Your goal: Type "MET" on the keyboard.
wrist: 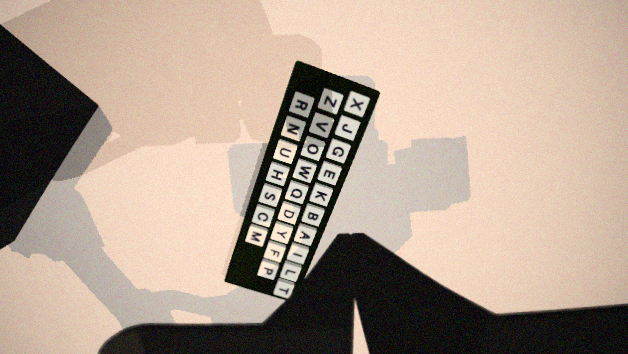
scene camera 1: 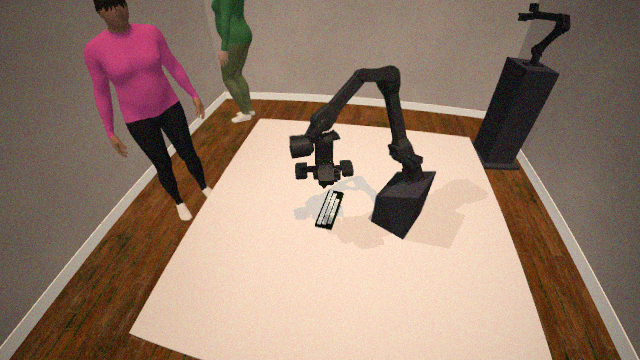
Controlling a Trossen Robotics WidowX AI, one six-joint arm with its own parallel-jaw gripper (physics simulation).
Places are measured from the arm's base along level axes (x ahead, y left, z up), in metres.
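Pixels of known places: gripper, between the fingertips: [wrist: 350,246] [scene camera 1: 324,187]; arm's base, origin of its link: [scene camera 1: 415,178].
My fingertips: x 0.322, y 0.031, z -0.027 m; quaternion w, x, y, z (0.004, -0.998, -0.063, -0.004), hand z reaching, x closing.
Observation:
Ahead of a thing's pixels: the offset from my fingertips to its top centre. Level surfaces: height alone.
A black keyboard {dx -0.021, dy -0.046, dz -0.154 m} [scene camera 1: 329,210] [wrist: 314,161] with white letter keys lies on the pale mat, slanted in the wrist view. Its M key {dx -0.050, dy -0.083, dz -0.154 m} [wrist: 255,236] is at the lower end of the left row. Its E key {dx +0.004, dy -0.024, dz -0.154 m} [wrist: 329,174] is in the right row, between G and K. Its T key {dx -0.024, dy -0.133, dz -0.154 m} [wrist: 284,289] is at the bottom of the right row, close beside the dark finger edge. My gripper [scene camera 1: 324,185] [wrist: 350,246] is shut and empty. It hangs above the mat; in the wrist view its tips appear to the right of the keyboard's lower half, apart from it.
The arm's dark base block [scene camera 1: 404,205] [wrist: 40,140] stands on the pale mat {dz -0.170 m} [scene camera 1: 320,295], to the right of the keyboard in the scene view. A person in pink [scene camera 1: 137,70] and one in green [scene camera 1: 235,30] stand beyond the mat. A second arm stands on a dark pedestal [scene camera 1: 515,110].

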